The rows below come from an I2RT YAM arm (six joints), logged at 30 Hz.
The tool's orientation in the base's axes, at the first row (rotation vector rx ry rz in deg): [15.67 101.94 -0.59]
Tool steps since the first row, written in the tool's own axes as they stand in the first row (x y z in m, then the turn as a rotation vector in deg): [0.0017 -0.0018 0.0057 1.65 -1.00 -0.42]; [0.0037 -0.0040 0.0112 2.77 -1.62 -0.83]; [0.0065 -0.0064 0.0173 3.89 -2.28 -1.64]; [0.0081 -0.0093 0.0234 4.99 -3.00 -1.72]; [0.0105 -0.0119 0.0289 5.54 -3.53 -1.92]
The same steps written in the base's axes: [0.0048 -0.0023 -0.0032 -0.92 -0.61 -1.64]; [0.0093 -0.0050 -0.0067 -1.66 -0.95 -2.71]; [0.0141 -0.0077 -0.0111 -2.78 -1.27 -3.70]; [0.0191 -0.0112 -0.0144 -3.22 -1.76 -4.84]; [0.0234 -0.0142 -0.0184 -3.62 -2.14 -5.40]
